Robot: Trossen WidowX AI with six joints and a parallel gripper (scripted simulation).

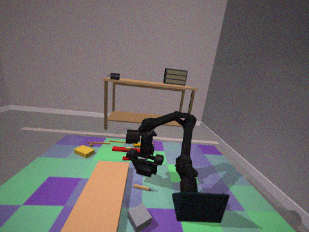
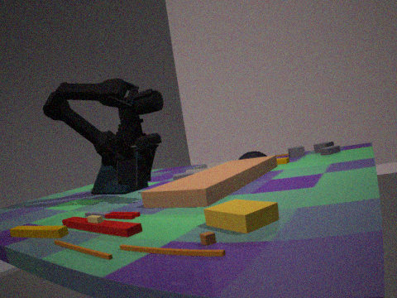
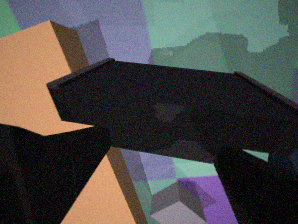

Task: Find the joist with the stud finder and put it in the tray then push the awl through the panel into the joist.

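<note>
Now: the stud finder 20 mm behind my gripper tip. Also, from my gripper tip: yellow block: 390 mm ahead, 280 mm to the right, 60 mm below; awl: 20 mm behind, 50 mm to the left, 70 mm below.
</note>
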